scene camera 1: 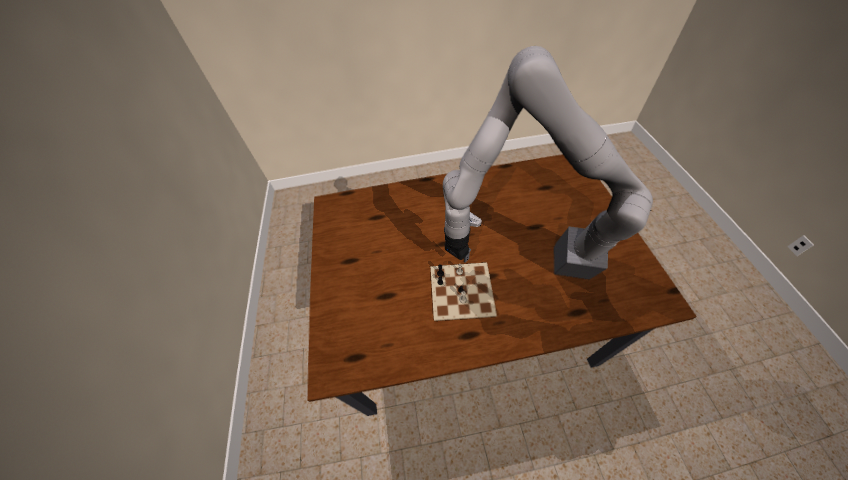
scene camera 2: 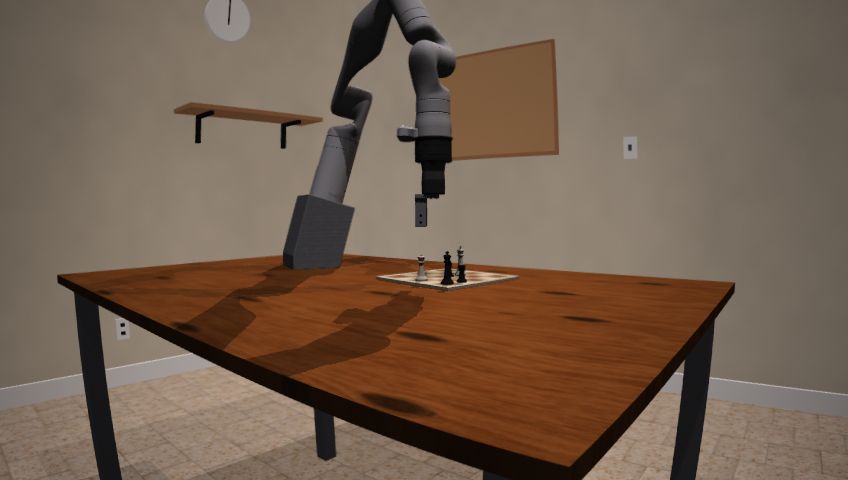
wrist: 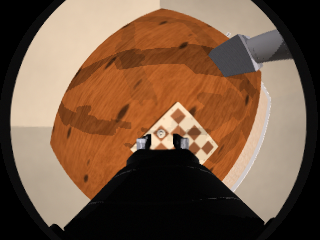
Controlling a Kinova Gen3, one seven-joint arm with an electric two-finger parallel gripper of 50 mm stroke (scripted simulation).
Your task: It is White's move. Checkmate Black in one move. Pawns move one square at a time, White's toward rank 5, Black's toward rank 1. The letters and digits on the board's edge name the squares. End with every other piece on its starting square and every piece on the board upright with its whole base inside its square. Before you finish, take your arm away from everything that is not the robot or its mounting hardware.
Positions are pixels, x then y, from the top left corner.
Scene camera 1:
board: 475,279
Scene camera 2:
my gripper: 421,226
board: 474,278
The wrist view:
my gripper: 162,139
board: 178,120
